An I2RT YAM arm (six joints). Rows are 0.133 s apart.
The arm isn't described. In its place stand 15 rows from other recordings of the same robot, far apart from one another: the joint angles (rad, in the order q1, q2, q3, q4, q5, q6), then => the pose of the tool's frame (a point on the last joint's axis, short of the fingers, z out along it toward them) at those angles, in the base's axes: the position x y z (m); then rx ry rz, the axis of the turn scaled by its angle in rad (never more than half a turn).
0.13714, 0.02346, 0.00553, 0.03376, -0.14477, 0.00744 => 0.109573 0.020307 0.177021 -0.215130 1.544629 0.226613
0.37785, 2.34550, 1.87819, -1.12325, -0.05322, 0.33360 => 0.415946 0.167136 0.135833 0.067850 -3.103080 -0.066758
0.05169, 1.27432, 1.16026, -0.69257, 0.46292, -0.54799 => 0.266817 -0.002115 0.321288 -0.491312 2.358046 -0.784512
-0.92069, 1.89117, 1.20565, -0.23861, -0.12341, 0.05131 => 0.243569 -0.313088 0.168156 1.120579 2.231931 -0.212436
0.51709, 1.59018, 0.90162, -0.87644, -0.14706, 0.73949 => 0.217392 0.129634 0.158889 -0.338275 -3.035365 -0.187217
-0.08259, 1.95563, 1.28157, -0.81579, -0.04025, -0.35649 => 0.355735 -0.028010 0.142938 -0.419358 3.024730 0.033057
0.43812, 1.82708, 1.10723, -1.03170, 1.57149, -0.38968 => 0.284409 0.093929 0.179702 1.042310 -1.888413 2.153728
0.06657, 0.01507, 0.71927, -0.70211, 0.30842, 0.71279 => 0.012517 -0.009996 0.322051 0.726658 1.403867 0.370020
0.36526, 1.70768, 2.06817, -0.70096, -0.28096, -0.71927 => 0.338427 0.139990 0.481462 -1.136011 1.519870 0.027900
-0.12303, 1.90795, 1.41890, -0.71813, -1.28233, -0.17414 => 0.383023 -0.012973 0.221880 -0.352773 2.159715 1.541286
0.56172, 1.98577, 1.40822, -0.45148, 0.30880, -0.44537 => 0.361312 0.214608 0.179138 -1.139432 2.297778 -0.356758
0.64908, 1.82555, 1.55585, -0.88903, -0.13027, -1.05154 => 0.301867 0.234848 0.261384 -2.062327 1.761381 0.060034
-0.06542, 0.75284, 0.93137, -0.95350, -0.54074, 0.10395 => 0.133384 0.009627 0.323424 -0.071839 2.295091 0.650487
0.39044, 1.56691, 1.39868, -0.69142, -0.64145, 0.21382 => 0.303973 0.148141 0.317957 -0.517315 2.414618 1.048090
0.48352, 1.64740, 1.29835, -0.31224, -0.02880, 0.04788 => 0.333689 0.176376 0.282018 -0.501947 2.194506 0.320293
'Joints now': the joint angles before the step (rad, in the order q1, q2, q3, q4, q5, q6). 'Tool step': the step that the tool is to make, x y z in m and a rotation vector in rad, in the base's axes. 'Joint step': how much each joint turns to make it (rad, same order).
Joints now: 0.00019, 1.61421, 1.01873, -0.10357, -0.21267, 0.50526
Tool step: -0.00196, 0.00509, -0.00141, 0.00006, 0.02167, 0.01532
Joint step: 0.01449, -0.00152, 0.00002, -0.02329, -0.00077, -0.00038
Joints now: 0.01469, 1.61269, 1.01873, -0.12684, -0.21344, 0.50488
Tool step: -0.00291, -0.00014, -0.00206, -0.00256, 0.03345, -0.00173
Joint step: -0.00001, -0.00266, -0.00001, -0.03622, 0.00266, -0.00039
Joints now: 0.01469, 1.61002, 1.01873, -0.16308, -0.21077, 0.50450
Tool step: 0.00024, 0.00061, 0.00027, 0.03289, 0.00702, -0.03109
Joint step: 0.00190, -0.00001, 0.00001, 0.00342, 0.00153, 0.04768
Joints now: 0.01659, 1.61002, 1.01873, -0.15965, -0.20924, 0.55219
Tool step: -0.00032, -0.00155, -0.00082, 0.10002, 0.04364, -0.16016
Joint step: 0.00040, -0.00002, -0.00001, -0.00763, 0.04808, 0.18655
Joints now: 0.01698, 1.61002, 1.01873, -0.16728, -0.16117, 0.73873
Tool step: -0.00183, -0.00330, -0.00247, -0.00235, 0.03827, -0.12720
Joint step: -0.00001, -0.00001, 0.00000, -0.02824, 0.09231, 0.08811
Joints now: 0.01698, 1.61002, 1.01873, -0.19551, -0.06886, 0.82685
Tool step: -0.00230, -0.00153, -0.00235, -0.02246, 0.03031, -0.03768
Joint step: 0.00000, -0.00001, -0.00003, -0.03011, 0.04197, 0.01184
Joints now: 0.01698, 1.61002, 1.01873, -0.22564, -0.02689, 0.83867
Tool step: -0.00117, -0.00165, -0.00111, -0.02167, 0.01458, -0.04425
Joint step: 0.00000, -0.00002, -0.00002, -0.01488, 0.04577, 0.01794
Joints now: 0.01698, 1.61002, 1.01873, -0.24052, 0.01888, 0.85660
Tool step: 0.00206, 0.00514, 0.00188, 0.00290, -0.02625, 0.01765
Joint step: 0.01448, 0.00037, 0.00001, 0.02669, -0.00382, -0.00077
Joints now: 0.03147, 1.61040, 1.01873, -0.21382, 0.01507, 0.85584
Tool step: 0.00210, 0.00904, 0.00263, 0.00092, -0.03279, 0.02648
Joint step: 0.02595, -0.00038, 0.00001, 0.03242, 0.00001, -0.00076
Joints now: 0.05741, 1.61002, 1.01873, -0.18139, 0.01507, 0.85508
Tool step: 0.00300, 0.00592, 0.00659, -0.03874, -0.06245, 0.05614
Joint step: 0.01640, -0.00649, 0.00039, 0.05378, -0.00039, -0.05837
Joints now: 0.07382, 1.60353, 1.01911, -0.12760, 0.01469, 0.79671
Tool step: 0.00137, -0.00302, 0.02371, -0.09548, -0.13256, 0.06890
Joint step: -0.00877, -0.04311, 0.00876, 0.07592, 0.00115, -0.13008
